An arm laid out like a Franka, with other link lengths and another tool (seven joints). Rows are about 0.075 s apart.
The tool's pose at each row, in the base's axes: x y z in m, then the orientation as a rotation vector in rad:
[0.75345, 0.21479, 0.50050, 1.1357, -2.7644, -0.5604]
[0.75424, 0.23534, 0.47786, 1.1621, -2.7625, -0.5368]
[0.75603, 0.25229, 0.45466, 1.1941, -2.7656, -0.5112]
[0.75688, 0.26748, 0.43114, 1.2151, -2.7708, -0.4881]
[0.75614, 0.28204, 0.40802, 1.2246, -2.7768, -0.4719]
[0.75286, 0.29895, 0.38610, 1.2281, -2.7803, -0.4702]
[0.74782, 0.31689, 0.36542, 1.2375, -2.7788, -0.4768]
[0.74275, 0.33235, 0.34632, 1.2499, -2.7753, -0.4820]
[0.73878, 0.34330, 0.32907, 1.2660, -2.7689, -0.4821]
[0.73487, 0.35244, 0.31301, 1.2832, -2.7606, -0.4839]
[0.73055, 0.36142, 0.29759, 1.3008, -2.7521, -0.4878]
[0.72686, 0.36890, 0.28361, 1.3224, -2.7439, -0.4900]
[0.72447, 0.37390, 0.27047, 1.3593, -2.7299, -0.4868]
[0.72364, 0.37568, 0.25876, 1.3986, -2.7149, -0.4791]
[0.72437, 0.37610, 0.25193, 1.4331, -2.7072, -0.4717]
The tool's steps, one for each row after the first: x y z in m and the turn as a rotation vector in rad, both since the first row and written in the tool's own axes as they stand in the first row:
[-0.01383, 0.00450, 0.02691, 0.0161, 0.0055, -0.0161]
[-0.02585, 0.00578, 0.05303, 0.0366, 0.0060, -0.0354]
[-0.03596, 0.00640, 0.07915, 0.0549, 0.0058, -0.0474]
[-0.04450, 0.00781, 0.10508, 0.0678, 0.0048, -0.0521]
[-0.05292, 0.01288, 0.13117, 0.0708, 0.0017, -0.0540]
[-0.06084, 0.02024, 0.15681, 0.0682, -0.0018, -0.0606]
[-0.06710, 0.02659, 0.18027, 0.0661, -0.0038, -0.0694]
[-0.07108, 0.02995, 0.20042, 0.0661, -0.0024, -0.0806]
[-0.07391, 0.03253, 0.21892, 0.0646, -0.0005, -0.0928]
[-0.07636, 0.03552, 0.23687, 0.0620, 0.0006, -0.1054]
[-0.07828, 0.03764, 0.25289, 0.0612, 0.0009, -0.1205]
[-0.07945, 0.03760, 0.26710, 0.0637, 0.0038, -0.1460]
[-0.07955, 0.03495, 0.27868, 0.0688, 0.0080, -0.1730]
[-0.08006, 0.03221, 0.28497, 0.0761, 0.0071, -0.1959]

